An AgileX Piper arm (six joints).
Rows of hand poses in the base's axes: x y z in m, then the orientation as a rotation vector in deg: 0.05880, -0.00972, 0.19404, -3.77, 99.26, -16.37; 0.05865, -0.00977, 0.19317, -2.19, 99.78, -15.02; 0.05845, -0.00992, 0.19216, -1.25, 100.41, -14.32; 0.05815, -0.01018, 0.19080, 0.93, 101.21, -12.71; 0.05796, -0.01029, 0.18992, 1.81, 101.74, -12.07; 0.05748, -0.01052, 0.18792, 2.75, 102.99, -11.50; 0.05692, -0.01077, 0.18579, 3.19, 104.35, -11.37; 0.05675, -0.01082, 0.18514, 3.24, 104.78, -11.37; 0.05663, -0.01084, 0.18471, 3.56, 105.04, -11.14; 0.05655, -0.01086, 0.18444, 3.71, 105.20, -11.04; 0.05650, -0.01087, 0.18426, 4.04, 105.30, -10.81; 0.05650, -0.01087, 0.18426, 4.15, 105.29, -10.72; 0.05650, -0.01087, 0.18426, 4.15, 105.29, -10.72; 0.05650, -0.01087, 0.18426, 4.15, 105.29, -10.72; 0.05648, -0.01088, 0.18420, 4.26, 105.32, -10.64
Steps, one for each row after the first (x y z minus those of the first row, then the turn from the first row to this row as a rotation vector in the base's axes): -0.00015, -0.00005, -0.00087, 1.83, 0.26, -0.33; -0.00035, -0.00020, -0.00188, 2.88, 0.75, -0.61; -0.00065, -0.00046, -0.00324, 5.24, 1.25, -1.22; -0.00084, -0.00057, -0.00412, 6.20, 1.67, -1.49; -0.00132, -0.00080, -0.00612, 7.19, 2.80, -1.91; -0.00188, -0.00105, -0.00825, 7.62, 4.10, -2.26; -0.00205, -0.00110, -0.00890, 7.68, 4.52, -2.33; -0.00217, -0.00112, -0.00933, 8.02, 4.75, -2.44; -0.00225, -0.00114, -0.00960, 8.18, 4.89, -2.49; -0.00230, -0.00115, -0.00978, 8.52, 4.96, -2.59; -0.00230, -0.00115, -0.00978, 8.64, 4.93, -2.61; -0.00230, -0.00115, -0.00978, 8.64, 4.93, -2.61; -0.00230, -0.00115, -0.00978, 8.64, 4.93, -2.61; -0.00232, -0.00116, -0.00984, 8.76, 4.95, -2.64
